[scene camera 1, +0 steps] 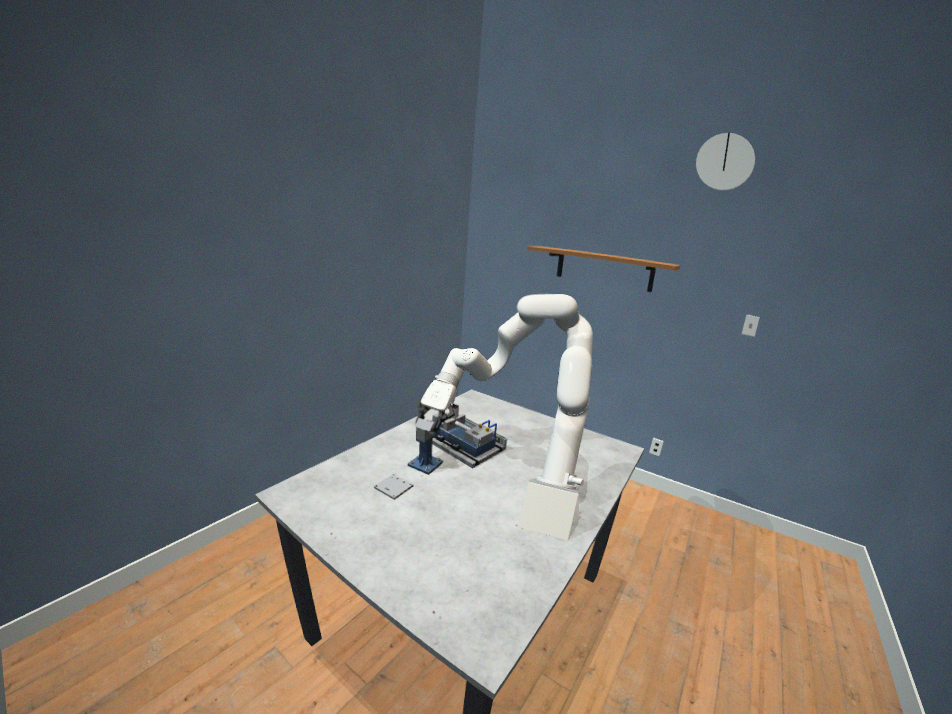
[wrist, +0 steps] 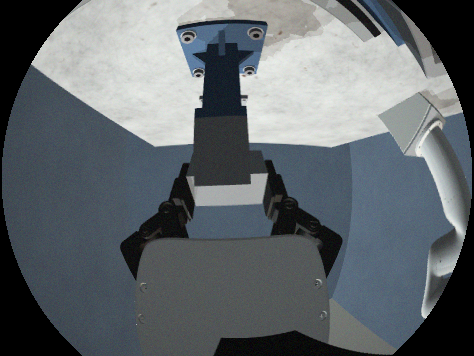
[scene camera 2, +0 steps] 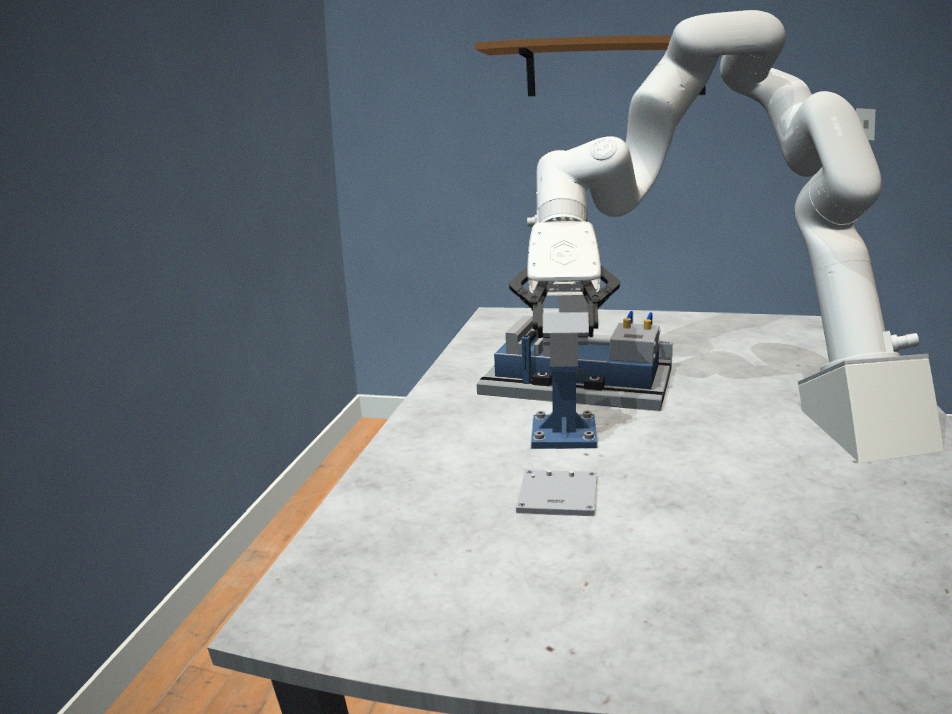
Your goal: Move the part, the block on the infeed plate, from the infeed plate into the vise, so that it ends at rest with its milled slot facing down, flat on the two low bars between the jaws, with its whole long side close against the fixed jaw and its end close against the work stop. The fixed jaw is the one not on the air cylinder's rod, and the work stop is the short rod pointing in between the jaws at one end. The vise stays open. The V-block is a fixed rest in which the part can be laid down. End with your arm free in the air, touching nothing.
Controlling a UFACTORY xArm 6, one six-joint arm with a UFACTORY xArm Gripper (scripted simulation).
Path:
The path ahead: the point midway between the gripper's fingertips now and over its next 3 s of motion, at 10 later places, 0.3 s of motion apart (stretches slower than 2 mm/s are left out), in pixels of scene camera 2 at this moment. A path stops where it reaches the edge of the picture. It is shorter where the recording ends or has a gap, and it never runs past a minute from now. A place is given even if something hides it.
My gripper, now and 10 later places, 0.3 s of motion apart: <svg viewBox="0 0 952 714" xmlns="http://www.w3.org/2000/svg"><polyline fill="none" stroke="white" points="565,333 565,331 565,328 565,325 565,321 565,318 565,315 565,313 565,312 566,313 566,312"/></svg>

